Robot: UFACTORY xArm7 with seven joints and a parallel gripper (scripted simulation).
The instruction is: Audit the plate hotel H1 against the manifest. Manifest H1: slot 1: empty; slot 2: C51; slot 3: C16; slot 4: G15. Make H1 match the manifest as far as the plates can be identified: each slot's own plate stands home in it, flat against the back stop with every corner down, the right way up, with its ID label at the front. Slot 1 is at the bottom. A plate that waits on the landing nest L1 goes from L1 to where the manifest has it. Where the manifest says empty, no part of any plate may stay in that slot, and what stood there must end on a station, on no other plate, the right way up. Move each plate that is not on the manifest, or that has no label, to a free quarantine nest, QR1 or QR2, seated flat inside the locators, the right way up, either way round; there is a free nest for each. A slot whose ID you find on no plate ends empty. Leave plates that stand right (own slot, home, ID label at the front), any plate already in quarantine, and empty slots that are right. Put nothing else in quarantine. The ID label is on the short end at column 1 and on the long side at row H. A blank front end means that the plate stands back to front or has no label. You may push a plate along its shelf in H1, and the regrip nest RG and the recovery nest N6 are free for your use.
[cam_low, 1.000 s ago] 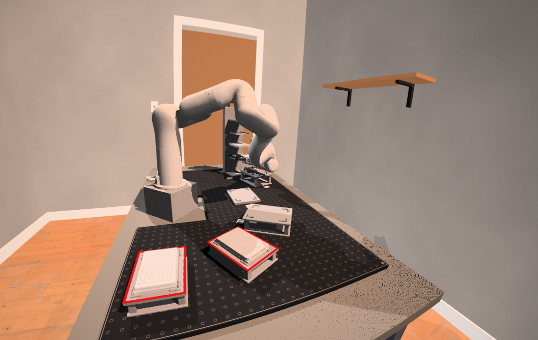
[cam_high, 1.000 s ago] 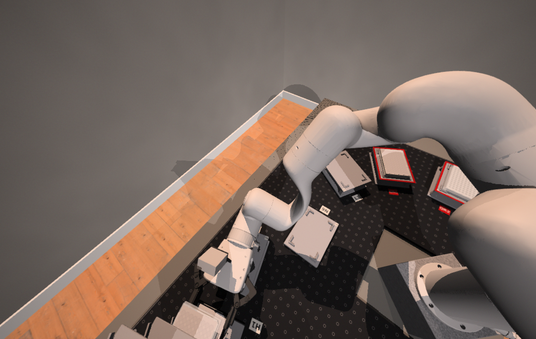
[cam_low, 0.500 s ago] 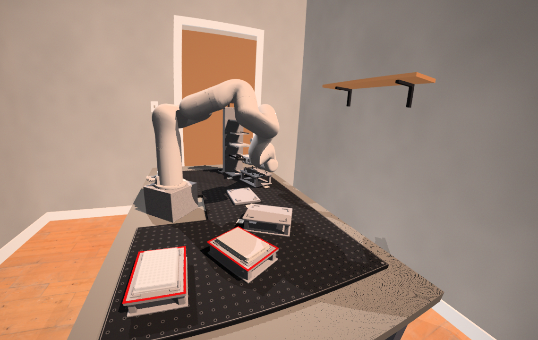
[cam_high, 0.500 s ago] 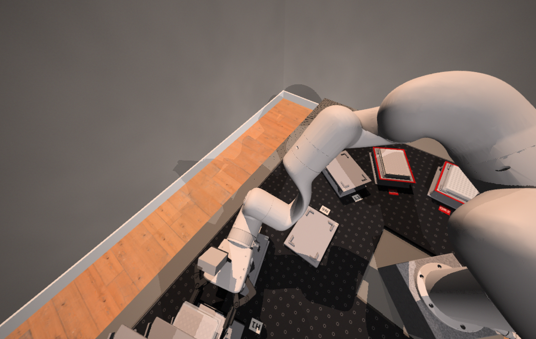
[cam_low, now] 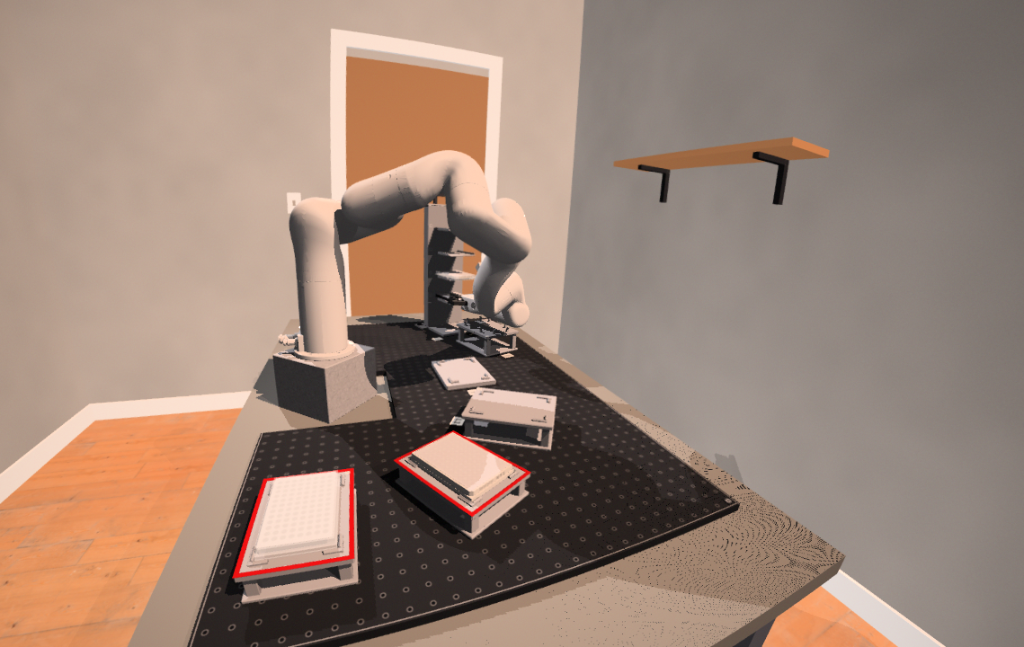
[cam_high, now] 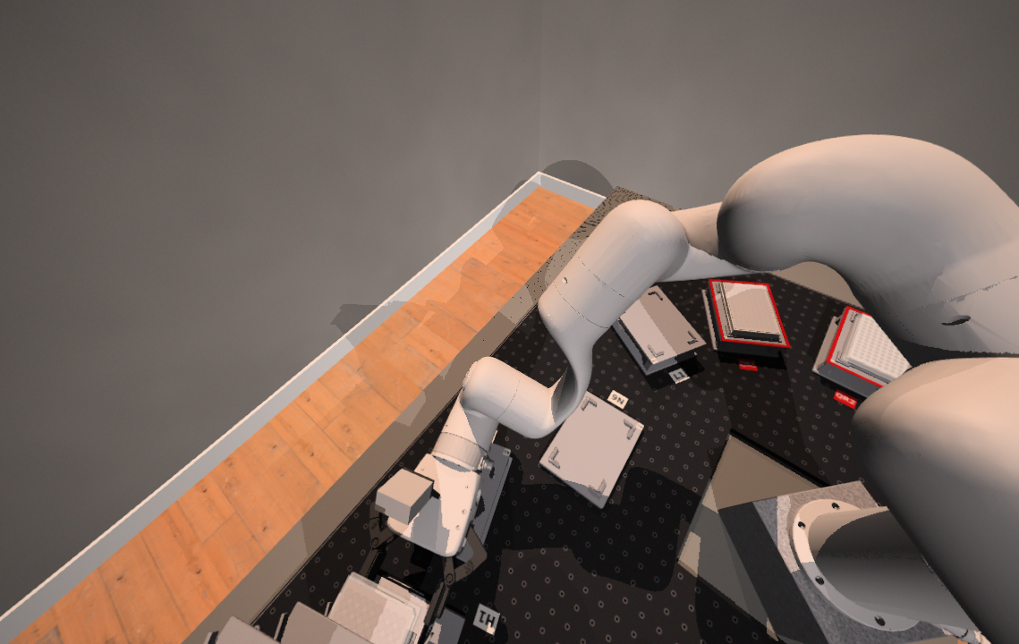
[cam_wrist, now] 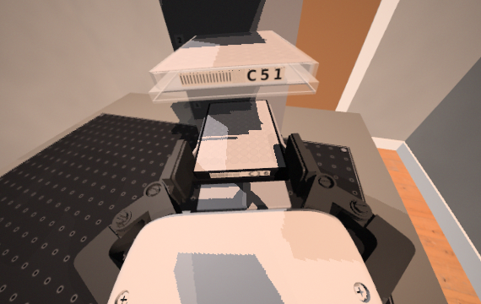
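My gripper is now 20 mm past the dark plate, 50 mm to the right of it and 20 mm above it. From my hand the other things lie so: regrip nest RG: 40 mm ahead, 130 mm to the right, 80 mm below; clear plate labelled C51: 20 mm behind, 50 mm to the left, 60 mm above; plate hotel H1: 40 mm behind, 130 mm to the left, 80 mm above.
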